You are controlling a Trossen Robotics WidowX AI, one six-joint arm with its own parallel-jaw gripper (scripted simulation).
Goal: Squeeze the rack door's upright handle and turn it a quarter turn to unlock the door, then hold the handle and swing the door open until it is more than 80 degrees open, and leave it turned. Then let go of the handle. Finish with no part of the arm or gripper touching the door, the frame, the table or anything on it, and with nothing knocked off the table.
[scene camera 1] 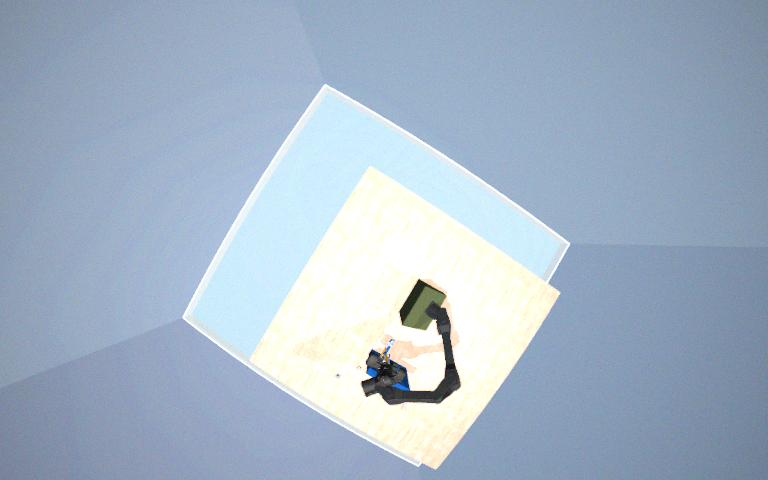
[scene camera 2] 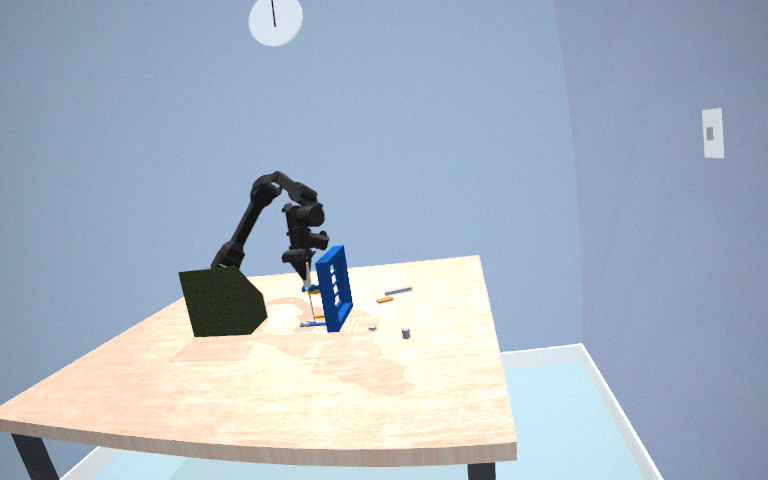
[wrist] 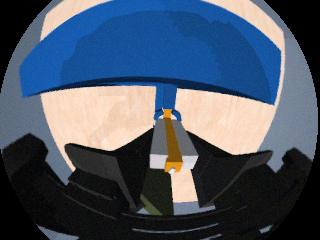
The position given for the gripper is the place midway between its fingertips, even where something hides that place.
In view: the gripper [scene camera 2: 306,278] and a blue rack [scene camera 2: 334,320].
The gripper shows as well in the wrist view [wrist: 169,132]. The blue rack shows as well in the wrist view [wrist: 224,52].
